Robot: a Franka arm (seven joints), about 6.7 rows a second.
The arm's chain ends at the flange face. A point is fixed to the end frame.
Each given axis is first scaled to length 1.
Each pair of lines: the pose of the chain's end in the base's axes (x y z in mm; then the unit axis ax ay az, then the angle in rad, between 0 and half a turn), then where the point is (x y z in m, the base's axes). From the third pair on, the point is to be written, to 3 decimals.
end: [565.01, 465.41, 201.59, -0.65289, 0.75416, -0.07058, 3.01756]
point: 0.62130 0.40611 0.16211
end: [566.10, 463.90, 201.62, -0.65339, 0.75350, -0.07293, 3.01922]
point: 0.62253 0.40448 0.16253
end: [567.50, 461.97, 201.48, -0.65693, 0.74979, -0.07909, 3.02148]
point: 0.625 0.403 0.163
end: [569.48, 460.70, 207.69, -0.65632, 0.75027, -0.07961, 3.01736]
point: 0.627 0.401 0.170
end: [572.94, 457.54, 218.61, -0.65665, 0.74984, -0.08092, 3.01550]
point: 0.630 0.398 0.181
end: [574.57, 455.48, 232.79, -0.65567, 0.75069, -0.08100, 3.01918]
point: 0.632 0.396 0.195
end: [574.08, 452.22, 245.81, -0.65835, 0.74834, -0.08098, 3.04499]
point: 0.631 0.392 0.208
